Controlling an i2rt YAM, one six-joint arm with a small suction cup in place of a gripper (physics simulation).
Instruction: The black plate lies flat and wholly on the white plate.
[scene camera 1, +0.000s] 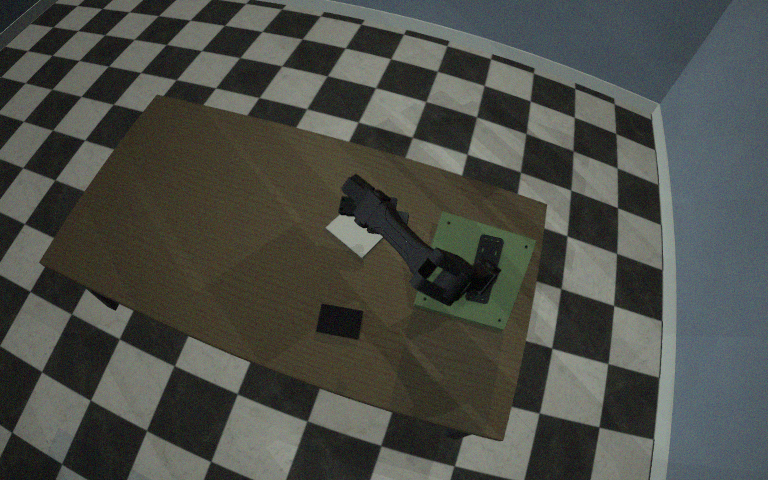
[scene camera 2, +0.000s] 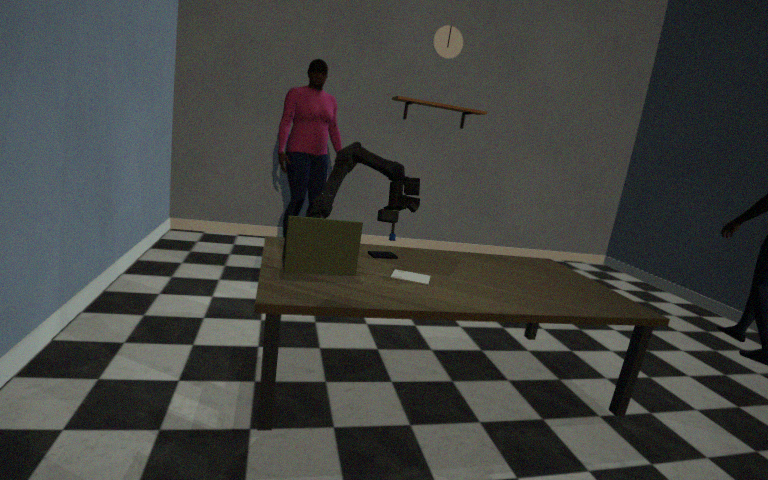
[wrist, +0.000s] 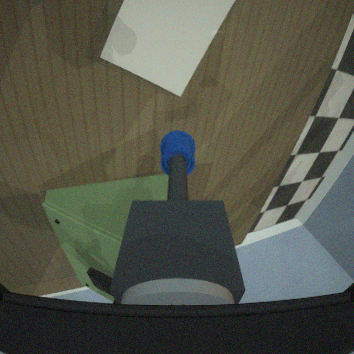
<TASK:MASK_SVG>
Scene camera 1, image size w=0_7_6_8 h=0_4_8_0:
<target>black plate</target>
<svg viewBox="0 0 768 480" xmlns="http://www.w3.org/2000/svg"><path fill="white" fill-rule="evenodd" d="M321 305L316 332L354 339L359 338L363 311L327 304Z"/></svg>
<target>white plate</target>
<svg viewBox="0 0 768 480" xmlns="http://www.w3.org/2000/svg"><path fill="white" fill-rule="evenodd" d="M326 227L328 231L361 258L384 238L380 234L368 233L367 228L358 226L354 222L355 217L339 215Z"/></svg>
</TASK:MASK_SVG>
